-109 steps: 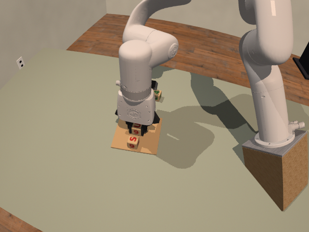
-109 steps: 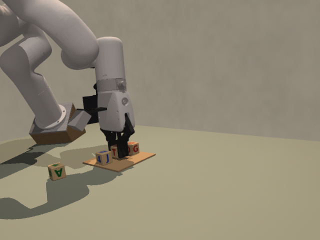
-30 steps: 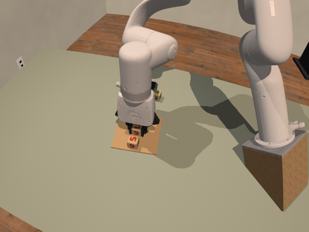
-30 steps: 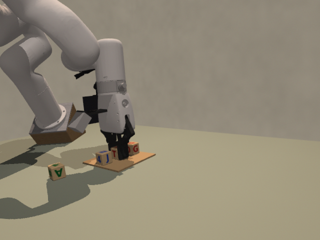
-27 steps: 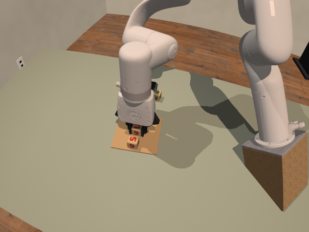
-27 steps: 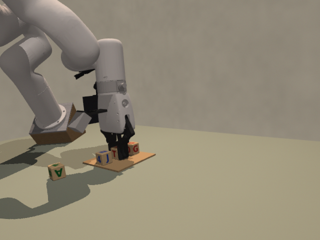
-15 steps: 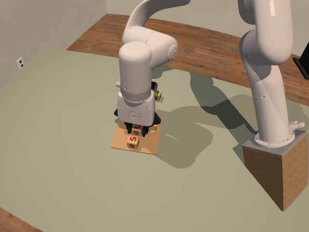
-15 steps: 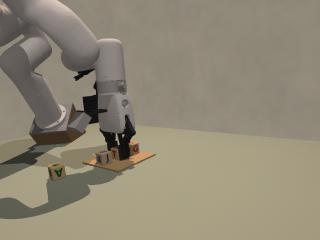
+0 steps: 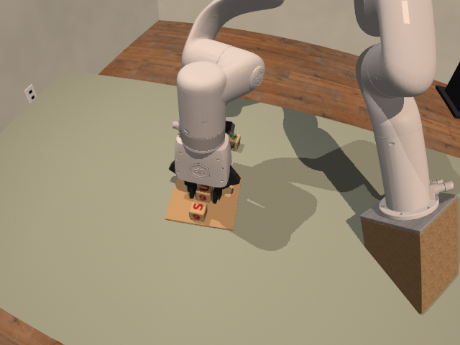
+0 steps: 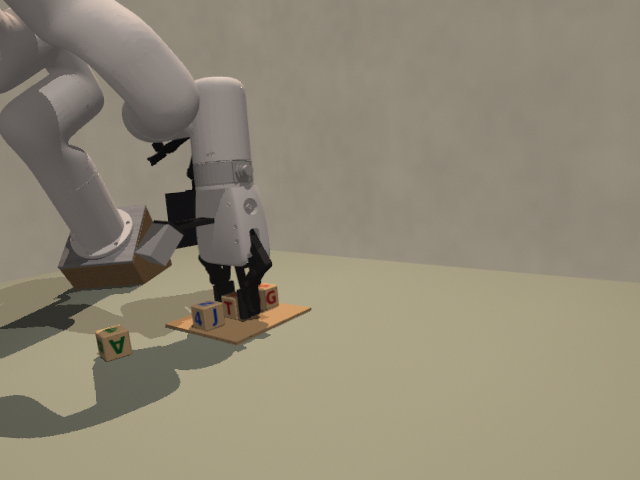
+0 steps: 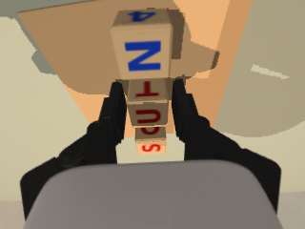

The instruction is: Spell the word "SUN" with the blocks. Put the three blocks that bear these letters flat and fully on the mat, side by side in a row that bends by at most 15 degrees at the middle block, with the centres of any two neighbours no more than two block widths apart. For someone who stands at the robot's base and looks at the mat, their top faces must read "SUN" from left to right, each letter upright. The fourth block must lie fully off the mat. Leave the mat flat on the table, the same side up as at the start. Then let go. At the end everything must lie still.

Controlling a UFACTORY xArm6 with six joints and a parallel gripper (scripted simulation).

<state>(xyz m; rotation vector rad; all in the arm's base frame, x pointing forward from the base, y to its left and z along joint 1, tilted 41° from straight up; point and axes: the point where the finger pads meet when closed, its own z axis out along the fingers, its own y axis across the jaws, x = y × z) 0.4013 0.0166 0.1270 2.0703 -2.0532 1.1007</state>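
Now: hand 1 cm above the U block. Round my hand: tan mat (2 cm below); N block (5 cm to the right, 1 cm below, 1 cm behind); S block (5 cm to the left, 1 cm below, 1 cm ahead).
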